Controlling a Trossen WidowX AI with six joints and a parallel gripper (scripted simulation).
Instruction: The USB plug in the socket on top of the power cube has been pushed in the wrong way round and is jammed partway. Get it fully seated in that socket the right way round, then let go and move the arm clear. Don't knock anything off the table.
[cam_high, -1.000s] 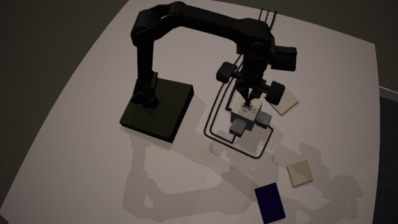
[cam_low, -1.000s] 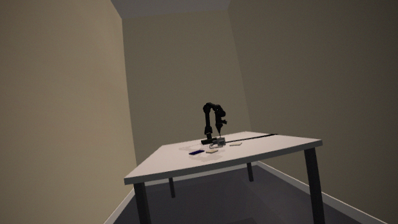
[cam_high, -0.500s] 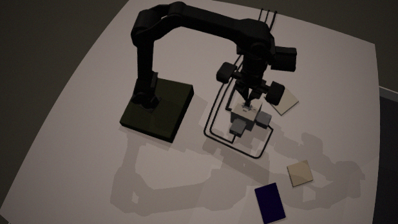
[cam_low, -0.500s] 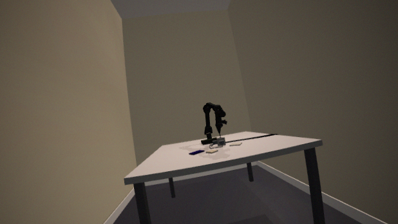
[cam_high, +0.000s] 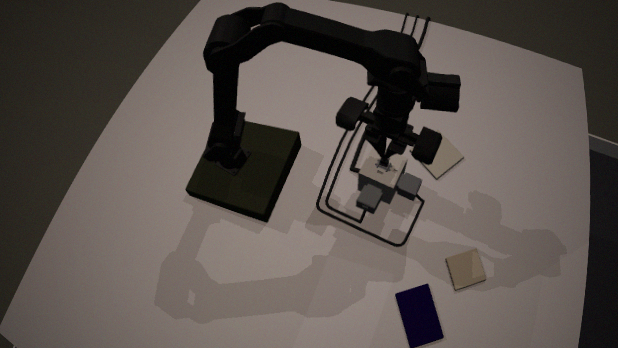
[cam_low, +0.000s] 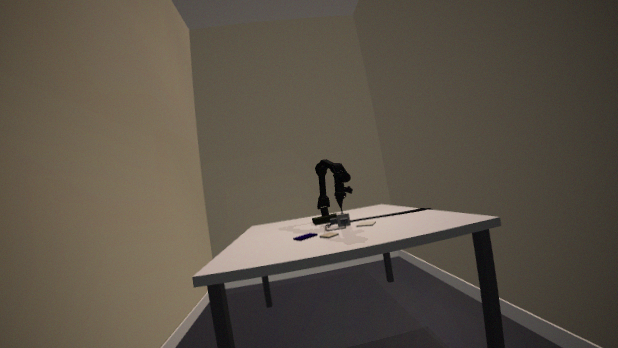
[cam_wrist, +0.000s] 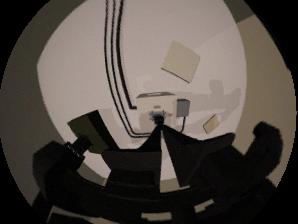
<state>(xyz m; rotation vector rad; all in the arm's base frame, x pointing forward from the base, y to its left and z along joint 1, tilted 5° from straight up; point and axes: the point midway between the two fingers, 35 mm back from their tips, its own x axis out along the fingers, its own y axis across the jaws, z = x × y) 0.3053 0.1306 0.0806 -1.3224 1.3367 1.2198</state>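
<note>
My gripper tip is now 2 cm above the USB plug. From my gripper tip the other things lie so: card: 22 cm to the right, 21 cm ahead, 11 cm below.
</note>
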